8 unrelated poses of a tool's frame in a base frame.
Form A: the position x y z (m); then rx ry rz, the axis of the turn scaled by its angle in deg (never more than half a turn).
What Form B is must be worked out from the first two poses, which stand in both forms.
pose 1, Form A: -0.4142, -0.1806, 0.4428, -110.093, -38.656, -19.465
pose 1, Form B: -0.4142, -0.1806, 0.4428, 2.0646, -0.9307, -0.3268, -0.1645
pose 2, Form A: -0.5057, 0.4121, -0.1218, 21.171, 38.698, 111.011
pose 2, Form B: -0.5057, 0.4121, -0.1218, 2.0849, 0.1772, 0.3240, 0.9293
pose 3, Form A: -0.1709, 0.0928, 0.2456, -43.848, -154.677, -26.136
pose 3, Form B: -0.1709, 0.0928, 0.2456, 2.8428, -0.2692, -0.9496, -0.1605
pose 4, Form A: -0.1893, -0.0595, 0.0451, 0.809, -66.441, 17.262
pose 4, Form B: -0.1893, -0.0595, 0.0451, 1.1982, 0.0118, -0.9678, 0.2514
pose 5, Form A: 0.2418, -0.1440, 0.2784, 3.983, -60.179, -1.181
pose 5, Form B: 0.2418, -0.1440, 0.2784, 1.0528, 0.0660, -0.9976, -0.0196
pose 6, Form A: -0.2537, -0.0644, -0.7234, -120.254, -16.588, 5.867
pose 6, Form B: -0.2537, -0.0644, -0.7234, 2.1212, -0.9895, -0.1365, 0.0483
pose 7, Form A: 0.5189, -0.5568, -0.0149, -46.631, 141.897, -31.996
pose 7, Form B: 0.5189, -0.5568, -0.0149, 2.6660, -0.3053, 0.9289, -0.2095
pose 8, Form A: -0.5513, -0.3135, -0.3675, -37.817, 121.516, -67.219
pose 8, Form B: -0.5513, -0.3135, -0.3675, 2.5120, -0.2628, 0.8443, -0.4670
